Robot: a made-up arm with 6 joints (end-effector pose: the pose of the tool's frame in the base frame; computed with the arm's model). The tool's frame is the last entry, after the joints. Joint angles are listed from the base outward.
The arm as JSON. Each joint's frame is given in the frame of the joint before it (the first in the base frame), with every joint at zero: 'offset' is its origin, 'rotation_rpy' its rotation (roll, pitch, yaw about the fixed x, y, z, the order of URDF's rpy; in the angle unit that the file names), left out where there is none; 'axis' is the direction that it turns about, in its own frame. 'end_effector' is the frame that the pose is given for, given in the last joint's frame.
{
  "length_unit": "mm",
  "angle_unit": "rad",
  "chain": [
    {
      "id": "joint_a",
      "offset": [
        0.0,
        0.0,
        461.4
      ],
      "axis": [
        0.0,
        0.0,
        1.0
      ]
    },
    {
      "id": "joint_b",
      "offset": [
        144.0,
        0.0,
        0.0
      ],
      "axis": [
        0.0,
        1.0,
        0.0
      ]
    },
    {
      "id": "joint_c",
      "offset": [
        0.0,
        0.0,
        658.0
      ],
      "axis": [
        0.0,
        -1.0,
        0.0
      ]
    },
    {
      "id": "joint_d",
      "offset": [
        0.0,
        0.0,
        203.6
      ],
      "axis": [
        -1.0,
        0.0,
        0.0
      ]
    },
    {
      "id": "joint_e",
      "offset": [
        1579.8,
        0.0,
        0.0
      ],
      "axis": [
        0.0,
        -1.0,
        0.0
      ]
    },
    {
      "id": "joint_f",
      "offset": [
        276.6,
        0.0,
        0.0
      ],
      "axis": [
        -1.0,
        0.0,
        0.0
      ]
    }
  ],
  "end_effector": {
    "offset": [
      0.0,
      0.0,
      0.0
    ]
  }
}
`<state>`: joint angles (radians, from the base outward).
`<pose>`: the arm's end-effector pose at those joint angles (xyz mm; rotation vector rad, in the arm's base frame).
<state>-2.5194 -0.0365 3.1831 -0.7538 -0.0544 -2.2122</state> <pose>1399.9 991.4 782.3 -0.1838 -0.0149 0.5867</pose>
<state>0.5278 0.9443 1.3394 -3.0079 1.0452 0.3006</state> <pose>1982.4 1118.8 1477.7 2.4115 0.6632 -0.7029</pose>
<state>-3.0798 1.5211 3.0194 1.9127 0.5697 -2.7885</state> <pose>-769.1 -188.4 2313.2 -1.0943 -0.4349 -1.8756</pose>
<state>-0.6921 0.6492 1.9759 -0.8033 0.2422 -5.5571</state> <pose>544.1 -513.0 2839.4 -0.3462 -1.5029 -0.6461</pose>
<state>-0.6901 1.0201 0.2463 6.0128 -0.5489 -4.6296</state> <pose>1604.4 -1274.4 -417.1 -0.6866 1.2338 0.4373</pose>
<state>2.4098 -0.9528 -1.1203 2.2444 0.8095 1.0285</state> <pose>-1121.3 796.8 625.0 0.0394 2.5388 -0.2045</pose>
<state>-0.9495 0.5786 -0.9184 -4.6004 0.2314 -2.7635</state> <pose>538.0 -643.2 -817.2 1.7251 0.9213 -1.3073</pose>
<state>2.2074 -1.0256 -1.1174 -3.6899 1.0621 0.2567</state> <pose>-867.2 961.2 642.9 0.5142 2.1056 -0.8821</pose>
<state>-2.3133 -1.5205 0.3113 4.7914 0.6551 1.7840</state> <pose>678.8 988.1 2176.7 1.8338 1.3763 2.0210</pose>
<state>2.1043 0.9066 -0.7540 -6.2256 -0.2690 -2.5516</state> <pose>-314.8 541.3 -983.7 0.0956 1.2896 -0.4877</pose>
